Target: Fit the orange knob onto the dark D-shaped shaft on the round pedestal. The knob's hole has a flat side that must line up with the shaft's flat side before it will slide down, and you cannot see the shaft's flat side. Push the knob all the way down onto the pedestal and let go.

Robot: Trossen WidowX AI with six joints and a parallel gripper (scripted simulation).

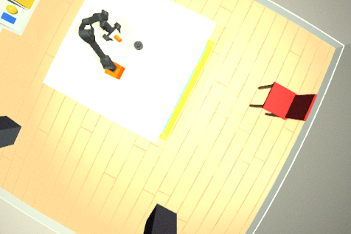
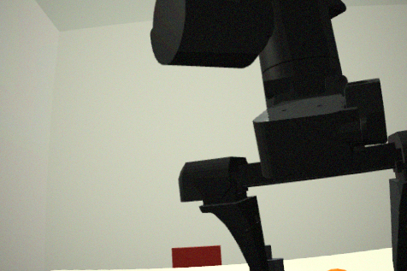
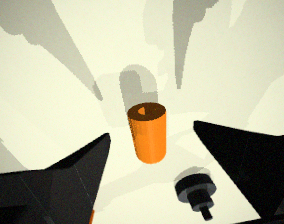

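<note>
Right now the orange knob is 10 mm behind my gripper tip, 10 mm to the right of it and 10 mm below it. From my gripper tip the other things lie so: dark shaft (30 mm ahead, 210 mm to the right).
</note>
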